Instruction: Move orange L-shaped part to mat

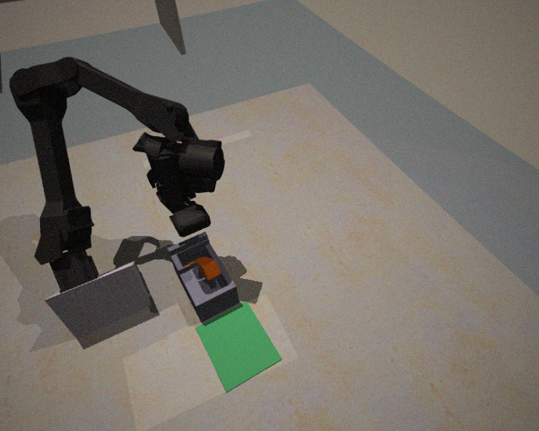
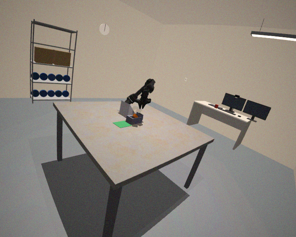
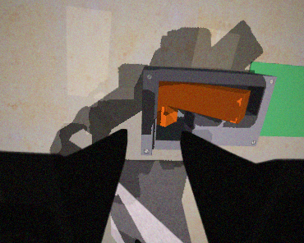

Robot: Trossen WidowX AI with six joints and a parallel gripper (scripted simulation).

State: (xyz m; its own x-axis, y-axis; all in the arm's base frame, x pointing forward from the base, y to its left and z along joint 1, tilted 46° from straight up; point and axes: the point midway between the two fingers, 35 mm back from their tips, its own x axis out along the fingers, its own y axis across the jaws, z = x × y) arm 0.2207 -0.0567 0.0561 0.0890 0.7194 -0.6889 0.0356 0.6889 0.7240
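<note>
My gripper tip is now 100 mm above the orange L-shaped part, 40 mm to the left of it and 10 mm past it. From my gripper tip the other things lie so: green mat (220 mm to the right, 160 mm below, 10 mm behind).
</note>
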